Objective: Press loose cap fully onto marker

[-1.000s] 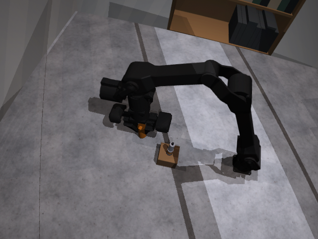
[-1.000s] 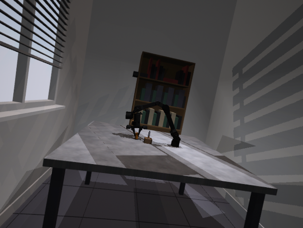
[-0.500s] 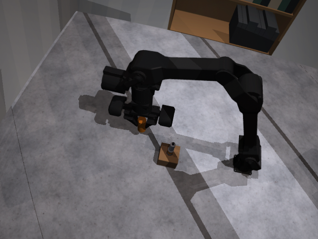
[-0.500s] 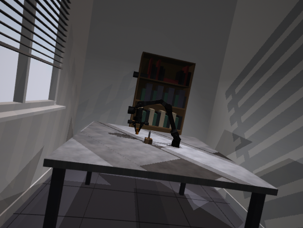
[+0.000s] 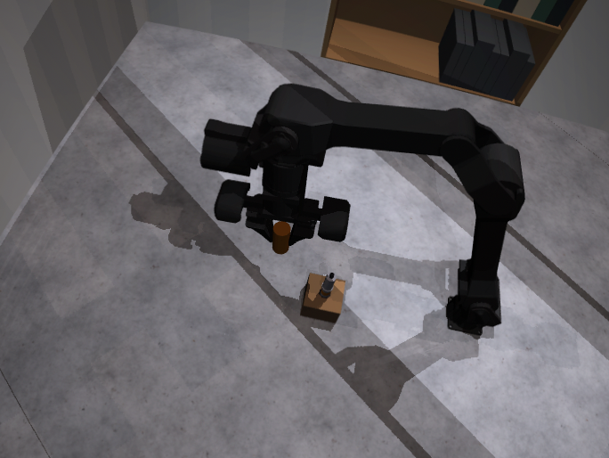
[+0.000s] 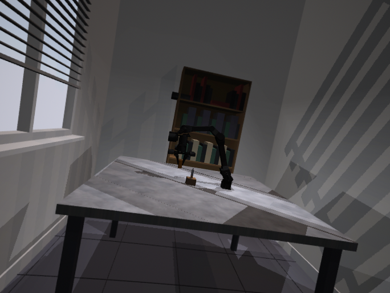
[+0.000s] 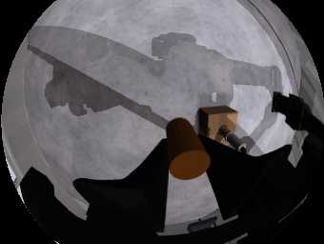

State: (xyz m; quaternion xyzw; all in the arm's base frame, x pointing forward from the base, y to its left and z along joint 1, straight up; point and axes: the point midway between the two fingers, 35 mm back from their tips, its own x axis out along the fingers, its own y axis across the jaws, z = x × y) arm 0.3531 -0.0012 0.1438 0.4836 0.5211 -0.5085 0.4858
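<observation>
My gripper tip is now 90 mm past the brown holder block, 90 mm above it and 40 mm to the right of it. From my gripper tip the other things lie so: orange cap: 10 mm above.
</observation>
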